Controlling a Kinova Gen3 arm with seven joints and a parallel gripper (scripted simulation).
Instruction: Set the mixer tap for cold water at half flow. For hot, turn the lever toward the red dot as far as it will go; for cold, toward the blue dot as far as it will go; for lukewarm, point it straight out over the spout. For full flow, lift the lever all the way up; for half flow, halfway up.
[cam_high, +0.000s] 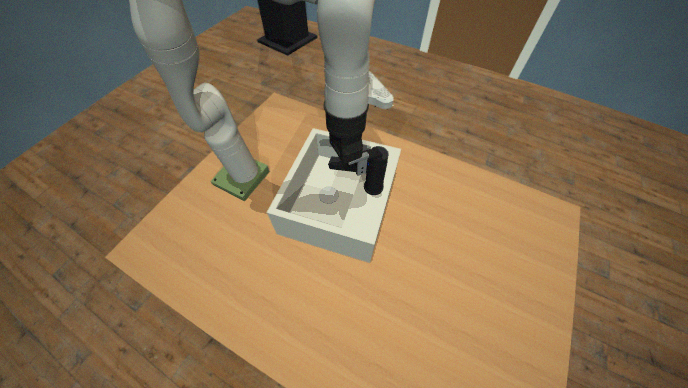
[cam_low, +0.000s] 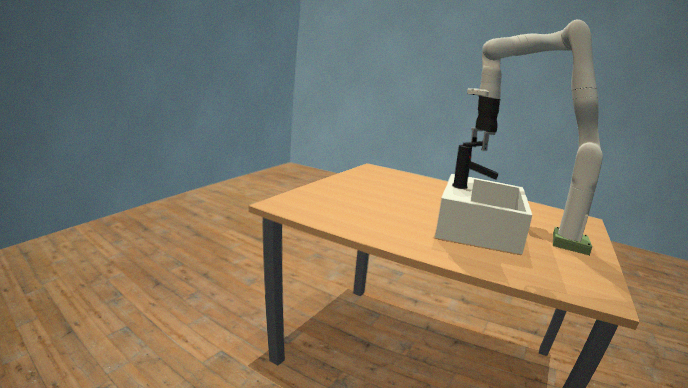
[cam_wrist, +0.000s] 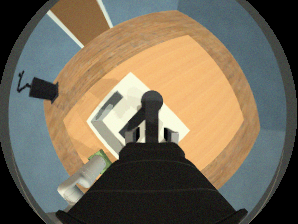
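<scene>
The lever lies 20 mm to the left of my hand and 10 mm ahead of it. The rest, counted from my hand: black mixer tap (50 mm below, 40 mm to the left, 10 mm ahead); white basin (240 mm below, 80 mm behind, 20 mm to the left).
</scene>
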